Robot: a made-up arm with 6 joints. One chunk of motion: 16 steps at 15 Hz.
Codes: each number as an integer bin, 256 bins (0 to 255) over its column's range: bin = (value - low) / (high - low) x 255, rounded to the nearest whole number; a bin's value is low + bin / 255 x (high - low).
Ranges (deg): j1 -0.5..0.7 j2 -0.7..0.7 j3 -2..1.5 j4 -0.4..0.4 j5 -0.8..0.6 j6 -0.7..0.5
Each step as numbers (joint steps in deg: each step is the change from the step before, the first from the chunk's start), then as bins.
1 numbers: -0.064 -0.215 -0.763 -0.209 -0.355 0.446
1 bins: 93 88 90 61 81 244
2 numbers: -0.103 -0.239 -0.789 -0.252 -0.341 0.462
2 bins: 84 84 88 47 84 247
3 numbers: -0.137 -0.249 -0.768 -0.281 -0.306 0.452
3 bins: 77 82 90 38 90 245
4 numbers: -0.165 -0.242 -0.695 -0.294 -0.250 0.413
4 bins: 71 83 95 34 100 237
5 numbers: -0.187 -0.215 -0.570 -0.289 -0.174 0.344
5 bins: 67 88 104 35 114 222
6 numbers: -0.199 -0.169 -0.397 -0.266 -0.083 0.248
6 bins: 64 97 117 43 131 201
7 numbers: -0.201 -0.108 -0.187 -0.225 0.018 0.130
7 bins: 64 108 132 56 149 176
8 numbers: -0.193 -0.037 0.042 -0.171 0.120 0.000
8 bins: 65 121 149 73 168 149
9 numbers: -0.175 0.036 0.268 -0.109 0.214 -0.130
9 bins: 69 134 165 93 185 121
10 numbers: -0.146 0.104 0.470 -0.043 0.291 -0.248
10 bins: 75 146 180 114 199 96
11 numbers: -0.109 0.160 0.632 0.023 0.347 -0.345
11 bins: 83 157 192 135 209 75
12 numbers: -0.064 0.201 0.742 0.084 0.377 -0.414
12 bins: 93 164 200 154 214 61
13 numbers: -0.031 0.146 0.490 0.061 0.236 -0.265
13 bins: 100 154 181 147 189 92
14 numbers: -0.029 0.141 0.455 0.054 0.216 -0.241
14 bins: 100 153 179 145 185 98
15 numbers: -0.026 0.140 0.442 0.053 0.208 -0.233
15 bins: 101 153 178 144 184 99
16 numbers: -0.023 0.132 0.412 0.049 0.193 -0.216
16 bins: 101 152 176 143 181 103
